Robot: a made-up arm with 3 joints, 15 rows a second.
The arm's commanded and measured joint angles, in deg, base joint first. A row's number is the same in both.
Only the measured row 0 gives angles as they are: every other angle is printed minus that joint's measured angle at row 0.
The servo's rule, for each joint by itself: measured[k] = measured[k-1] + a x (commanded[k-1-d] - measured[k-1]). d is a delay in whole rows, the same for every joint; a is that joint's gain. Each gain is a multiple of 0.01, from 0.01 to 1. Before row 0 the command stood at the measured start. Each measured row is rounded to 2 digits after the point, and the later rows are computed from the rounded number. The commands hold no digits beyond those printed.
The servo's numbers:
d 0
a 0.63 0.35 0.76
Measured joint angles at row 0: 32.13 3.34 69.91
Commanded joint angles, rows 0 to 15: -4.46 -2.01 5.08; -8.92 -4.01 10.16; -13.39 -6.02 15.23; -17.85 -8.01 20.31; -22.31 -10.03 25.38; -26.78 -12.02 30.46; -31.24 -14.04 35.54; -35.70 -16.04 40.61; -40.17 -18.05 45.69; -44.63 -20.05 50.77; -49.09 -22.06 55.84; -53.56 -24.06 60.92; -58.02 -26.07 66.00; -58.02 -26.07 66.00; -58.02 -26.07 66.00; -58.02 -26.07 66.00
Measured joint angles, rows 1 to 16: -2.81 -0.70 3.86; -6.66 -1.86 8.65; -10.90 -3.32 13.65; -15.28 -4.96 18.71; -19.71 -6.73 23.78; -24.16 -8.58 28.86; -28.62 -10.49 33.94; -33.08 -12.43 39.01; -37.55 -14.40 44.09; -42.01 -16.38 49.17; -46.47 -18.37 54.24; -50.94 -20.36 59.32; -55.40 -22.36 64.40; -57.05 -23.66 65.62; -57.66 -24.50 65.91; -57.89 -25.05 65.98
